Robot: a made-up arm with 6 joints.
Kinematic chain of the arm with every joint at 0, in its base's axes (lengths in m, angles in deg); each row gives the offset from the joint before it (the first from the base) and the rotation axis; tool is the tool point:
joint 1: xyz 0 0 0.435 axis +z
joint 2: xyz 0.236 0 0 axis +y
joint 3: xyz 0 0 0.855 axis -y
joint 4: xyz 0 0 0.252 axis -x
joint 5: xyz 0.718 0 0 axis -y
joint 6: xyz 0.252 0 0 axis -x
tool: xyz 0 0 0
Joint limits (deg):
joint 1: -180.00..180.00
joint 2: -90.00..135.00
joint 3: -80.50..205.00
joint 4: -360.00..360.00
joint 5: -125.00..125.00
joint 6: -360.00..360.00
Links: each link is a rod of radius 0.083 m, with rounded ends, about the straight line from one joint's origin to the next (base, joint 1, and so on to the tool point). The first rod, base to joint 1, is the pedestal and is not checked.
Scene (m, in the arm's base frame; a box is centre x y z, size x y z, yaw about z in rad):
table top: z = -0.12
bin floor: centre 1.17 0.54 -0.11 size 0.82 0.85 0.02 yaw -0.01
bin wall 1: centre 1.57 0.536 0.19 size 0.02 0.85 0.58 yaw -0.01
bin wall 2: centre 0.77 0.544 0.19 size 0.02 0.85 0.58 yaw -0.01
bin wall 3: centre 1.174 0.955 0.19 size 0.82 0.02 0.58 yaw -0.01
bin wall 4: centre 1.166 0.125 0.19 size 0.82 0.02 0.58 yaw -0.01
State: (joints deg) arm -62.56 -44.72 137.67 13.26 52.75 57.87
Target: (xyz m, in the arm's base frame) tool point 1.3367 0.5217 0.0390
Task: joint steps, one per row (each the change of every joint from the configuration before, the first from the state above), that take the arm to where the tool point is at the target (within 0.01 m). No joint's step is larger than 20 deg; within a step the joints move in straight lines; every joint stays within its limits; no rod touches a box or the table.
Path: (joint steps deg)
1: 9.15 7.49 -18.34 1.26 -3.50 0.00
2: 9.15 7.48 -18.33 1.27 -3.49 0.00
3: 9.15 7.49 -18.34 1.26 -3.50 0.00
4: 9.15 7.48 -18.34 1.27 -3.50 0.00
5: 9.15 7.49 -18.33 1.26 -3.49 0.00
6: 9.15 7.49 -18.34 1.27 -3.50 0.00
7: 9.16 7.48 -18.33 1.26 -3.50 0.00
8: 9.15 7.49 -18.34 1.27 -3.49 0.00
9: 9.15 7.48 -18.34 1.26 -3.50 0.00
10: 0.01 16.40 1.34 -0.26 0.04 0.00
11: 0.01 16.39 1.35 -0.27 0.03 0.00

